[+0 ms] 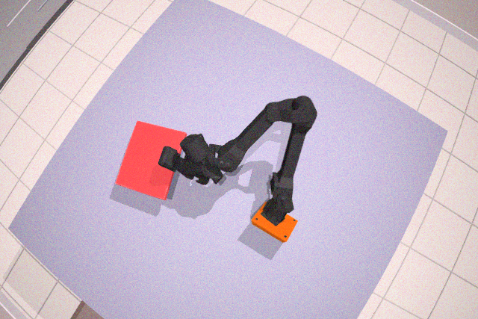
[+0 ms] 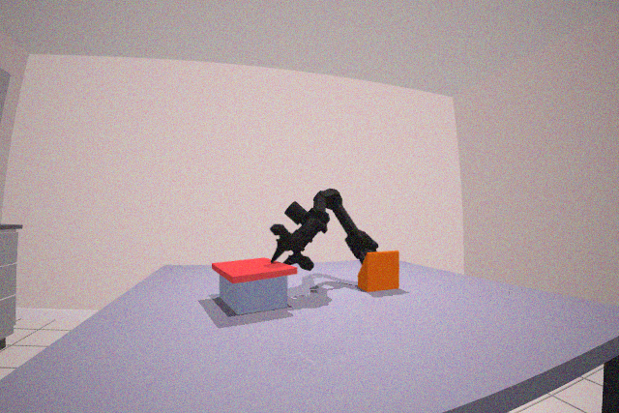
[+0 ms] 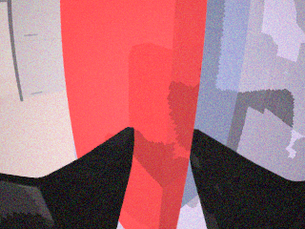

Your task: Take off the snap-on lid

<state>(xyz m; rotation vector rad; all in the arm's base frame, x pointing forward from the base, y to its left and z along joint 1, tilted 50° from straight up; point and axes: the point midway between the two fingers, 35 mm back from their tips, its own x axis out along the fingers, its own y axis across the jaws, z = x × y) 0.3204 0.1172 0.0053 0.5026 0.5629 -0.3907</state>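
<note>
Right now my gripper tip is 70 mm short of the red lid and 30 mm to the right of it. From my gripper tip the other things lie so: grey-blue storage box (70 mm ahead, 50 mm below, 30 mm to the left).
</note>
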